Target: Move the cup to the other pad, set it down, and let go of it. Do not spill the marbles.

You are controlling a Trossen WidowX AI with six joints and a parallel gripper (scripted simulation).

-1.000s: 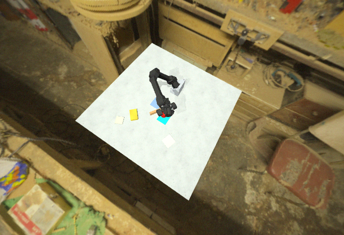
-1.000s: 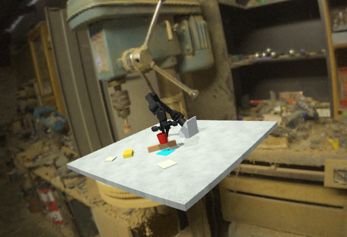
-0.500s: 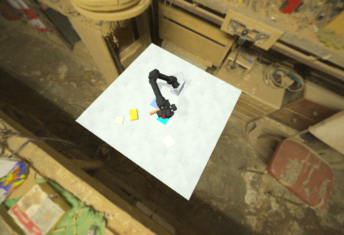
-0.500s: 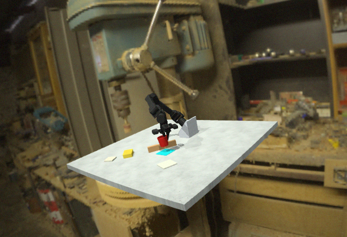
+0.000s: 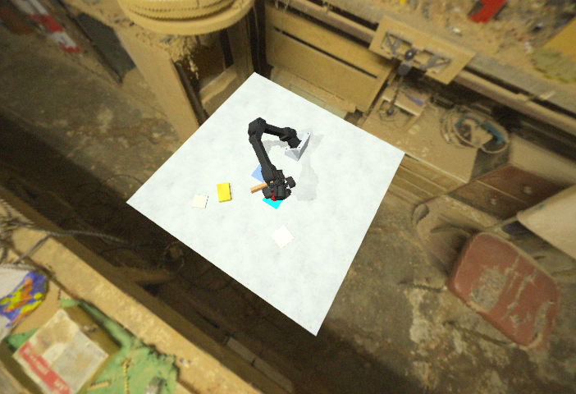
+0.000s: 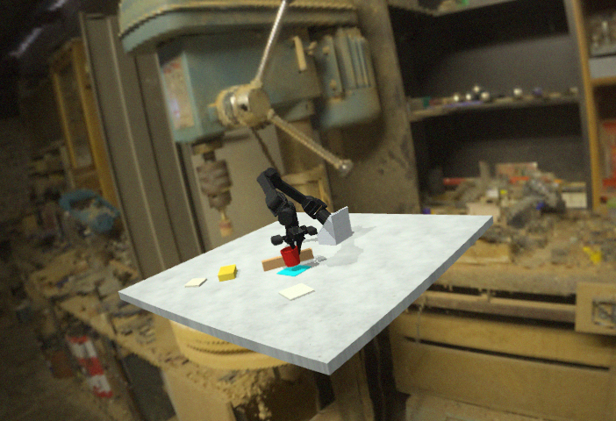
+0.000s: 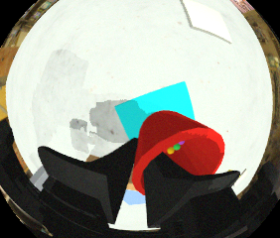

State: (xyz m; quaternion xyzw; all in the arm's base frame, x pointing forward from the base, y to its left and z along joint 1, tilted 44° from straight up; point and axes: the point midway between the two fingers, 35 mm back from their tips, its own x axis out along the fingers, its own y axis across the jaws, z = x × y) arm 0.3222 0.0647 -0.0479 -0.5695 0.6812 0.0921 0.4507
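The cyan pad lies 20 mm ahead of my gripper tip, 20 mm to the right of it and 70 mm below it. Round my gripper tip: wooden bar (30 mm behind, 90 mm to the right, 50 mm below); yellow block (170 mm ahead, 290 mm to the right, 50 mm below); red cup (30 mm ahead, 20 mm to the right).
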